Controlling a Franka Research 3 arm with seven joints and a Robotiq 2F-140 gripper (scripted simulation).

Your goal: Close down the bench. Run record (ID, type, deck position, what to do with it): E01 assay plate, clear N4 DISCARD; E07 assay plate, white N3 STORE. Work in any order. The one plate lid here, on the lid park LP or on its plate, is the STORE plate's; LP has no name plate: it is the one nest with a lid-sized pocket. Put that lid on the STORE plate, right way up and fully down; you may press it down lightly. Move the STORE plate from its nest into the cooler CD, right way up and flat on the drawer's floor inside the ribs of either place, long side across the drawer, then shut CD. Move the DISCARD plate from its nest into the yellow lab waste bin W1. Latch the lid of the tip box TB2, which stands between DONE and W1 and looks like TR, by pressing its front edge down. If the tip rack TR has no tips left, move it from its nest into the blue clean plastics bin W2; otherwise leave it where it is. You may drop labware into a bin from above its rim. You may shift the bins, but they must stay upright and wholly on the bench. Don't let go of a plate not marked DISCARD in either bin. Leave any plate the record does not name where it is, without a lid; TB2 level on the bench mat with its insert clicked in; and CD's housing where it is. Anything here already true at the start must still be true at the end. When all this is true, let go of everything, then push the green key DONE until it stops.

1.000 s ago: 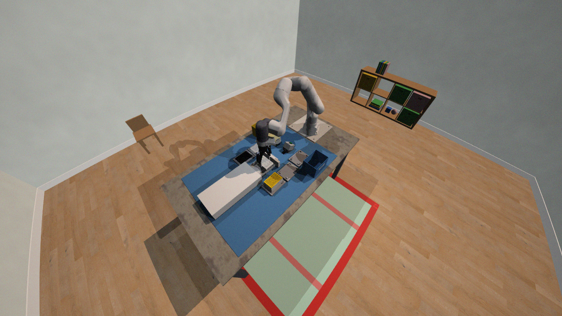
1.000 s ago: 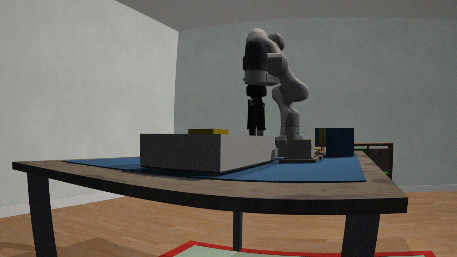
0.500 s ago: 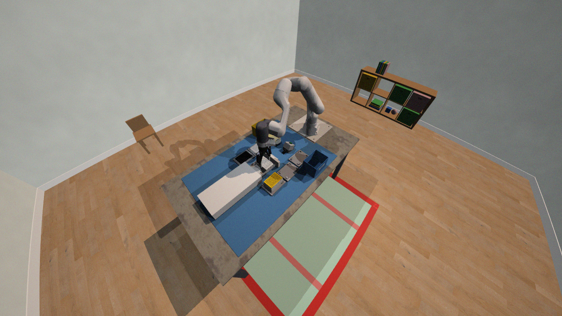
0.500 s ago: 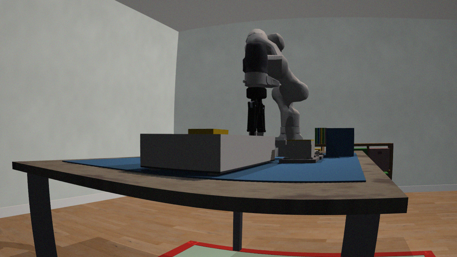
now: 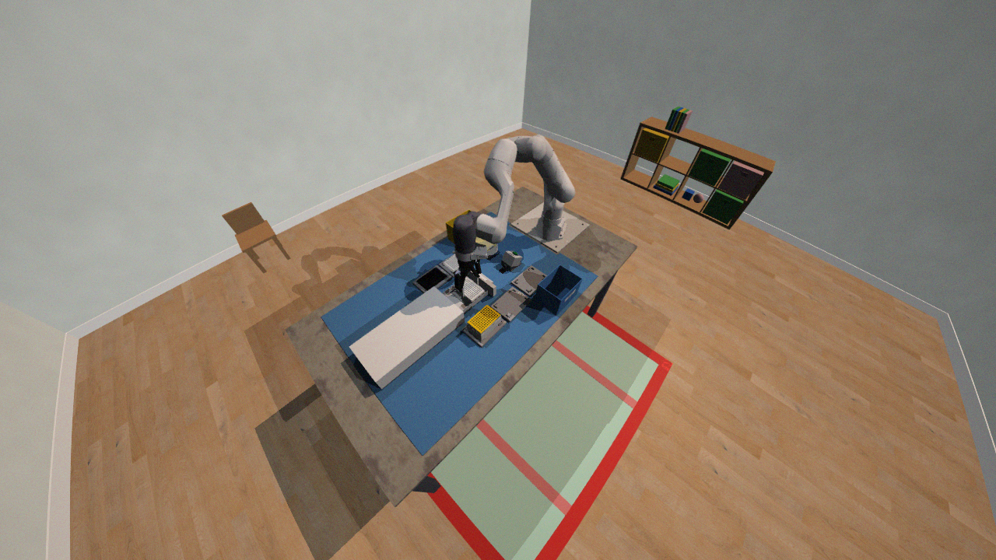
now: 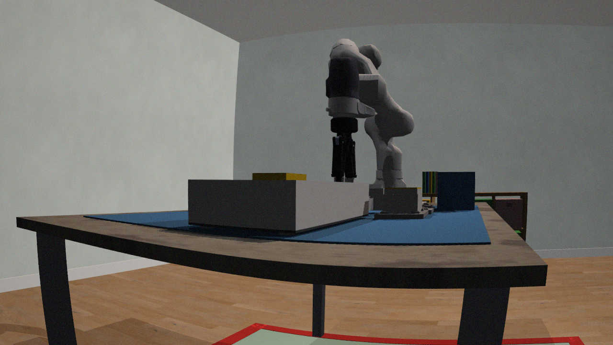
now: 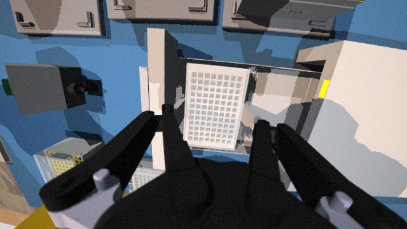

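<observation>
The plate lid lies 1 cm below my hand. The rest, counted from my hand: cooler drawer (3 cm ahead, 1 cm to the right, 3 cm below); then tip rack TR (11 cm ahead, 16 cm to the left, 1 cm below); then white plate (2 cm below).
</observation>
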